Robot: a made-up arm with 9 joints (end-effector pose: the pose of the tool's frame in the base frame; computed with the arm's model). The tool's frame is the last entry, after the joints.
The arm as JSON. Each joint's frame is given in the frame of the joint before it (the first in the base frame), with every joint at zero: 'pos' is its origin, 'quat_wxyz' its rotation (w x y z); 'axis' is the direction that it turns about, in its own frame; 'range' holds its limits. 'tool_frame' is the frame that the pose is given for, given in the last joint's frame.
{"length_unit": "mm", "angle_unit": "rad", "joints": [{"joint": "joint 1", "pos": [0.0, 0.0, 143.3], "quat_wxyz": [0.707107, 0.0, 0.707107, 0.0], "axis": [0.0, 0.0, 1.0], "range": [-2.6, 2.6]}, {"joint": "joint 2", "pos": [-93.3, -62.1, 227.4], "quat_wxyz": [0.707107, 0.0, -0.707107, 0.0], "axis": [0.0, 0.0, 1.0], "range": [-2.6, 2.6]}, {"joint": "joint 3", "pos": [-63.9, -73.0, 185.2], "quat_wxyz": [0.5, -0.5, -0.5, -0.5], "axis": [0.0, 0.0, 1.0], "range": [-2.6, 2.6]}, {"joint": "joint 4", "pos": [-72.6, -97.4, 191.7], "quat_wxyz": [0.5, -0.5, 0.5, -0.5], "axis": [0.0, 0.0, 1.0], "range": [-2.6, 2.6]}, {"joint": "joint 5", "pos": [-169.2, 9.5, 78.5], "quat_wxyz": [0.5, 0.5, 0.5, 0.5], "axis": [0.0, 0.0, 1.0], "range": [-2.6, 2.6]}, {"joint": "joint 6", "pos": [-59.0, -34.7, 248.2], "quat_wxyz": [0.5, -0.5, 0.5, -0.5], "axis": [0.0, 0.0, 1.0], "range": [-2.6, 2.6]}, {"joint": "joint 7", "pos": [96.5, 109.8, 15.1], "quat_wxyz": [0.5, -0.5, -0.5, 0.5], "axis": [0.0, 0.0, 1.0], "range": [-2.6, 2.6]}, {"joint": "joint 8", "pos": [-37.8, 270.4, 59.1], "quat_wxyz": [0.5, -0.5, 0.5, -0.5], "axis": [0.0, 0.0, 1.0], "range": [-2.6, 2.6]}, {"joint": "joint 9", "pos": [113.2, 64.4, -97.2], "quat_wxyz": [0.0, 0.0, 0.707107, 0.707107], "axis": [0.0, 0.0, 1.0], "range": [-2.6, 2.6]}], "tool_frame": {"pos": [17.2, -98.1, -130.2], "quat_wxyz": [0.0, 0.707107, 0.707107, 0.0]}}
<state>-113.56 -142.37 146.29 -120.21 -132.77 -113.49 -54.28 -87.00 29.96</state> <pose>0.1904 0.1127 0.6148 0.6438 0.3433 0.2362 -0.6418</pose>
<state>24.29 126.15 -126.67 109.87 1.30 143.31 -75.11 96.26 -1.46</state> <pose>0.4033 0.0526 0.0293 0.6854 0.4361 -0.4798 -0.3315</pose>
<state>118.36 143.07 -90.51 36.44 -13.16 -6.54 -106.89 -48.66 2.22</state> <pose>0.0289 -0.0762 -0.4688 0.1622 0.8341 -0.4547 0.2668</pose>
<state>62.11 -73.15 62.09 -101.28 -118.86 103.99 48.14 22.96 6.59</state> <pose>0.3498 -0.2579 0.1962 0.4588 -0.6411 0.0865 -0.6091</pose>
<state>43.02 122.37 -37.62 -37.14 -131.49 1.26 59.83 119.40 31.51</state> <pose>0.0780 -0.5244 -0.0734 0.8821 0.0709 -0.2358 -0.4016</pose>
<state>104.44 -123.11 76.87 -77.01 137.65 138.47 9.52 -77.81 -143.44</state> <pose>0.5538 -0.7152 0.0062 0.1323 0.1968 -0.4968 0.8348</pose>
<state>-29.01 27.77 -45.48 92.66 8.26 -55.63 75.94 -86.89 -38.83</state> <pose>-0.0164 0.0508 0.6274 0.6519 0.4009 0.0399 -0.6424</pose>
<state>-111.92 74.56 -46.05 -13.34 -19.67 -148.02 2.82 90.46 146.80</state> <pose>-0.2097 0.2782 0.3122 0.6337 0.5042 0.2955 0.5068</pose>
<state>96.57 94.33 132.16 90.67 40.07 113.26 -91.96 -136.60 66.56</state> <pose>0.2683 -0.5506 0.4301 0.9506 -0.0243 -0.2357 0.2004</pose>
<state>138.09 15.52 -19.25 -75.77 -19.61 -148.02 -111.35 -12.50 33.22</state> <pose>0.1004 -0.4253 0.4076 0.6268 0.0143 0.5055 0.5927</pose>
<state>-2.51 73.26 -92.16 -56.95 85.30 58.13 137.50 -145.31 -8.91</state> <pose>-0.0170 -0.4725 0.2352 0.5534 0.5872 0.5883 0.0529</pose>
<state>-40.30 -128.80 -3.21 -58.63 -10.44 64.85 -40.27 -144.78 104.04</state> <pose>0.2921 0.1075 0.7273 0.8029 0.0847 -0.5897 0.0214</pose>
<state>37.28 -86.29 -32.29 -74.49 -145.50 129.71 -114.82 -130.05 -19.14</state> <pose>0.6847 0.3922 0.1594 0.0590 -0.5985 0.7823 0.1621</pose>
